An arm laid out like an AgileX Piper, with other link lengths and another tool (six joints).
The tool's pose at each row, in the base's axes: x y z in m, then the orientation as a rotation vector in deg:
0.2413 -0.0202 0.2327 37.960 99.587 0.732
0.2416 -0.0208 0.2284 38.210 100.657 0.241
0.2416 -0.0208 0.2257 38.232 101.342 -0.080
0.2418 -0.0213 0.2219 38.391 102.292 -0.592
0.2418 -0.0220 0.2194 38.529 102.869 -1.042
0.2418 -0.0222 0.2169 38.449 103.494 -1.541
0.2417 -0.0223 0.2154 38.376 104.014 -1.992
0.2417 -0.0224 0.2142 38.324 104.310 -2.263
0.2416 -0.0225 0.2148 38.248 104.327 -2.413
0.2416 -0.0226 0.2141 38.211 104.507 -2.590
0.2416 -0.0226 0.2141 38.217 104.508 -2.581
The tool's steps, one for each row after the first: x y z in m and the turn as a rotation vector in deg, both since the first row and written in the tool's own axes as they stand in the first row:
0.0035 -0.0019 0.0017 0.638 0.922 -0.350
0.0059 -0.0028 0.0025 0.971 1.490 -0.666
0.0091 -0.0045 0.0039 1.548 2.282 -1.052
0.0110 -0.0059 0.0048 2.011 2.738 -1.331
0.0132 -0.0070 0.0056 2.389 3.194 -1.784
0.0145 -0.0076 0.0060 2.723 3.565 -2.183
0.0155 -0.0081 0.0064 2.916 3.772 -2.423
0.0149 -0.0081 0.0061 2.972 3.742 -2.552
0.0155 -0.0084 0.0064 3.094 3.864 -2.707
0.0155 -0.0084 0.0064 3.092 3.868 -2.699

